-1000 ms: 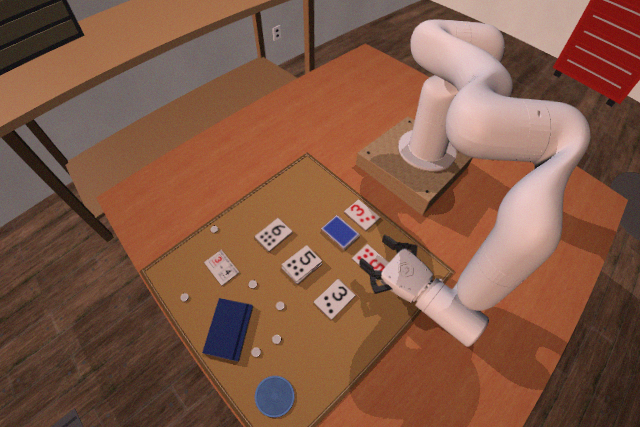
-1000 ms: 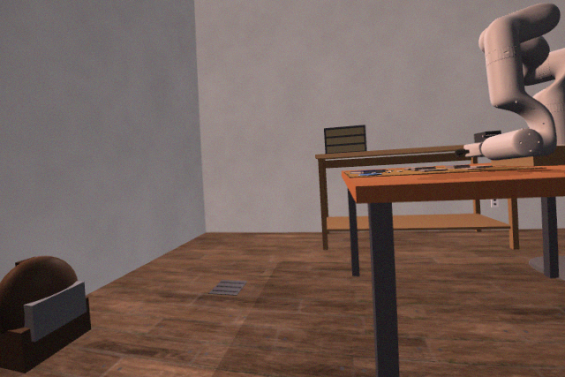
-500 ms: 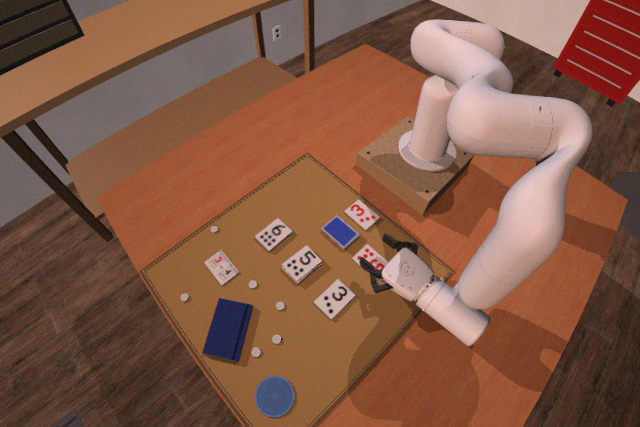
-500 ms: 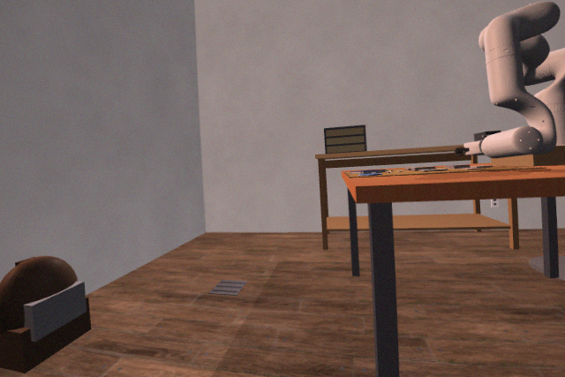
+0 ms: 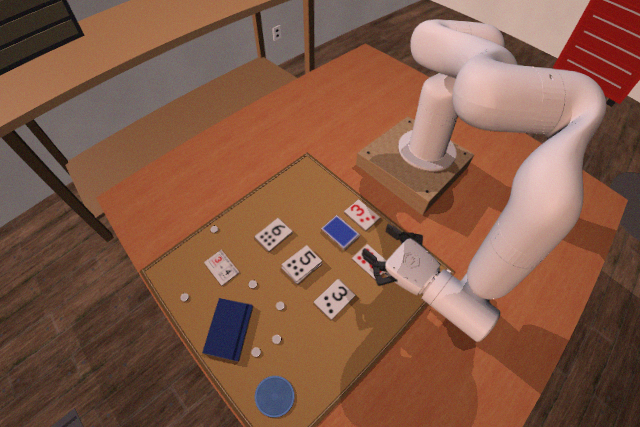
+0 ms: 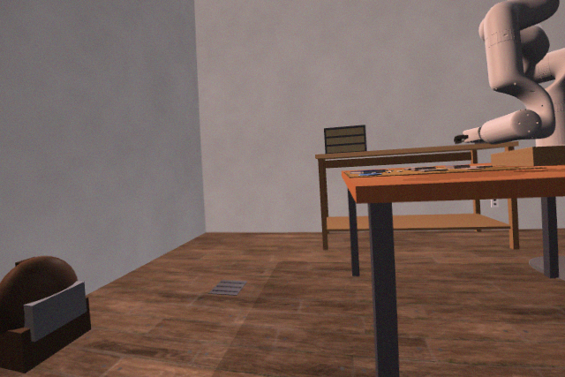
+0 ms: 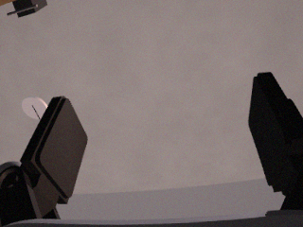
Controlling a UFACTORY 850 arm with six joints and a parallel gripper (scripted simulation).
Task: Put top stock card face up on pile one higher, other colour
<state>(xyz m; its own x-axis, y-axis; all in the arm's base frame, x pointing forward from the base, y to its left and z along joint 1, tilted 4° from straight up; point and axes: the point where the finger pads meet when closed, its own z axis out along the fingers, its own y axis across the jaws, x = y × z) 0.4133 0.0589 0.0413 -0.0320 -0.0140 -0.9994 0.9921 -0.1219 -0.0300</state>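
My gripper is now 12 cm above the red 5 card. Round my hand: red 3 card: 11 cm behind, 10 cm to the right, 12 cm below; black 5 card: 12 cm ahead, 14 cm to the right, 11 cm below; black 3 card: 14 cm ahead, 2 cm to the right, 12 cm below.
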